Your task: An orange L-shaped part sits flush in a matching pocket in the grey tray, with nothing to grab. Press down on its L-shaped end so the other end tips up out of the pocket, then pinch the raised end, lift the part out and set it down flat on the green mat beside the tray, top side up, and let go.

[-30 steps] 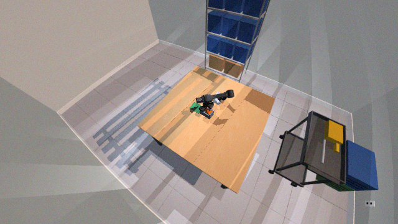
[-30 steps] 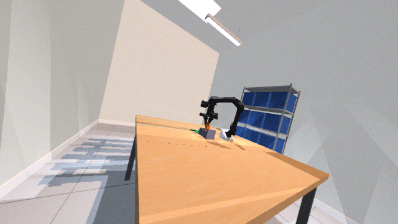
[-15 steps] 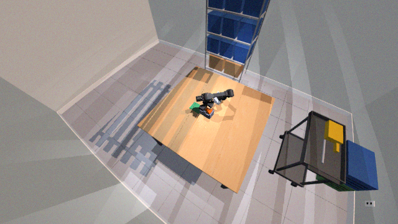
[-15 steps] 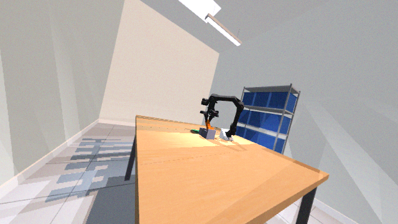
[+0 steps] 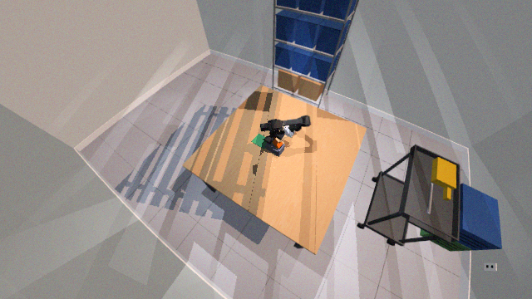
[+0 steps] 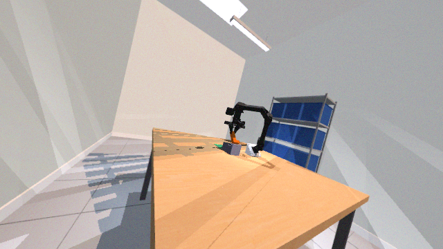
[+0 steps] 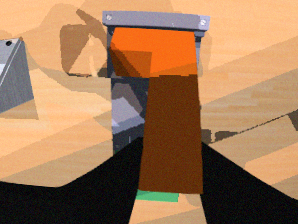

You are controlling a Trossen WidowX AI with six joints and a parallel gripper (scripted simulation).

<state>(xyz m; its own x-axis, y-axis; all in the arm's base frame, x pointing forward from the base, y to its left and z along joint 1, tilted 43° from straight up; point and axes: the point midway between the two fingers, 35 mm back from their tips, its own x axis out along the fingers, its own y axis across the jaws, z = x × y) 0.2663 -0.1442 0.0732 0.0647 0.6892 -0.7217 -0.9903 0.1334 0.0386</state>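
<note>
Now: gripper tip 3 cm past the green mat, 14 cm to the left of it and 17 cm above it. Also, from my gripper tip: orange L-shaped part (1 cm behind, 3 cm to the left, 3 cm below).
</note>
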